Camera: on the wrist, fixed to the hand. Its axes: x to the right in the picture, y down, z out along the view.
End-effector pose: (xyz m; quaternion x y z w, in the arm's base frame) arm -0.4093 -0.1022 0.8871 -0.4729 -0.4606 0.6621 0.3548
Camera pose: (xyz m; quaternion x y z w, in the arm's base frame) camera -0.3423 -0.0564 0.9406 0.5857 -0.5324 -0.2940 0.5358
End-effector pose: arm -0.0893 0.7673 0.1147 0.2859 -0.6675 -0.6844 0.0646
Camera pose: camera -0.0406 0.7106 0.0525 -0.5118 -0.3105 0.1109 0.7933
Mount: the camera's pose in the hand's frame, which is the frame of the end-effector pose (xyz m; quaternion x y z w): 0.0053 -0.0677 -0.0696 0.0267 0.1909 0.9806 0.0363
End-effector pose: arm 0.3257 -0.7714 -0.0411 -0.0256 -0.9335 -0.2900 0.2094
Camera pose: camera 0.3356 -0.8664 -0.0231 -0.8553 0.0234 0.2148 0.4708
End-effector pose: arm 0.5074 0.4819 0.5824 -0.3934 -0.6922 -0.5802 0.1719
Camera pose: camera 0.4385 0.4172 0.5595 -0.5777 0.3779 0.0909 0.7178
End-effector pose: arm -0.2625 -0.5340 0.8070 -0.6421 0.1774 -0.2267 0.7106
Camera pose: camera -0.3023 -0.5997 0.8666 0.2129 0.7656 0.5612 0.2314
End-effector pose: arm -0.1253 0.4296 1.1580 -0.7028 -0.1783 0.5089 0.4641
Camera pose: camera -0.0468 0.4349 1.2151 0.2851 -0.7848 -0.3441 0.4293
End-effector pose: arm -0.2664 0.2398 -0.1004 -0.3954 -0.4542 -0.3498 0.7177
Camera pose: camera -0.2968 0.1475 -0.0977 -0.3738 0.4989 0.6277 0.4663
